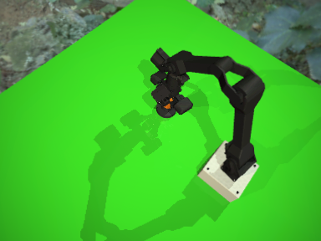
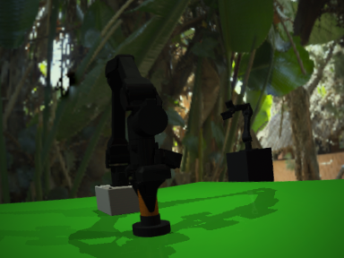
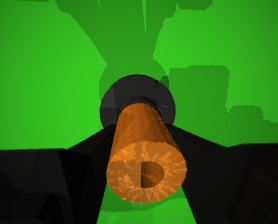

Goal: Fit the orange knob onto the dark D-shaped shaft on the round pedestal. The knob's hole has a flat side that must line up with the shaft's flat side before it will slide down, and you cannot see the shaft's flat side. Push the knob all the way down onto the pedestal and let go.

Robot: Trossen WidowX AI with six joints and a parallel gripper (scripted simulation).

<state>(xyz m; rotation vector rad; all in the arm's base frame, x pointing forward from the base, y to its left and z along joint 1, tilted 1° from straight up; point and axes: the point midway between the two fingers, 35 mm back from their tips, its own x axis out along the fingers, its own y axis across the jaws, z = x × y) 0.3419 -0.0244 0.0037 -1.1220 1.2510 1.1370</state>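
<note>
Right now the orange knob is 2 cm above my gripper tip. Round my gripper tip: pedestal 2 cm below.
</note>
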